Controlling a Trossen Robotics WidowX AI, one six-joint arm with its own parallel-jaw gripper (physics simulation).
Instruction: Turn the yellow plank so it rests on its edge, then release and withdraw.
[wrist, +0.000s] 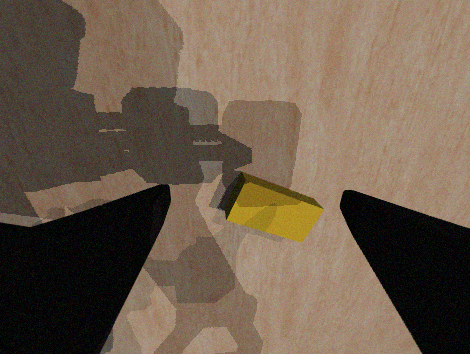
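Yellow plank (256, 203), 0.14 m from the lens. My gripper (255, 195), 0.11 m from the lens.
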